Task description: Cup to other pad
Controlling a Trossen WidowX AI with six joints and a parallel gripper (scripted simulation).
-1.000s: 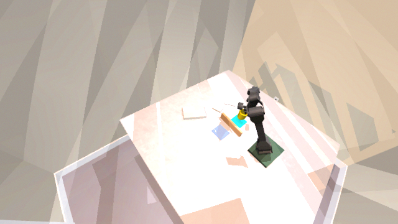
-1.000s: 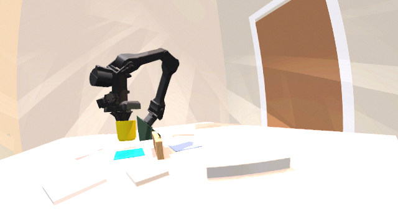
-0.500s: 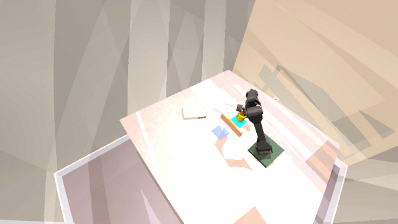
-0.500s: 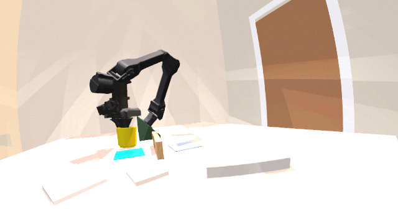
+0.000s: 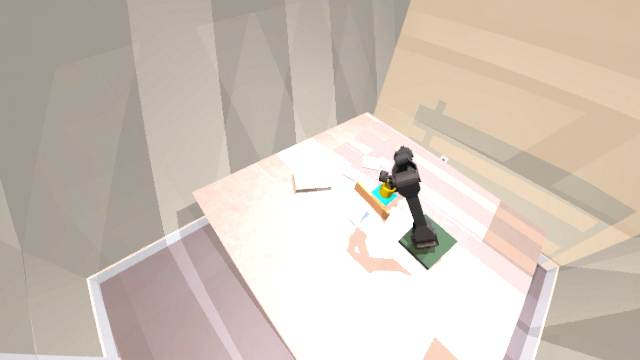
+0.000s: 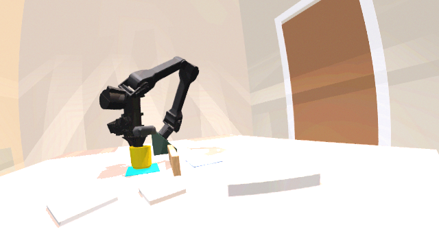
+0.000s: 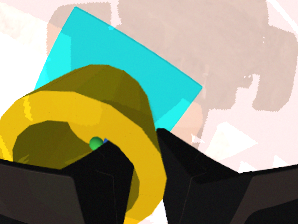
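The yellow cup lies 2 cm ahead of my gripper tip and 1 cm to the left of it. Also, from my gripper tip: wooden bar 11 cm to the left, 5 cm ahead, 2 cm below; then green marble 3 cm to the left, 2 cm below, 2 cm ahead; then cyan pad 5 cm below, 3 cm ahead, 1 cm to the left.
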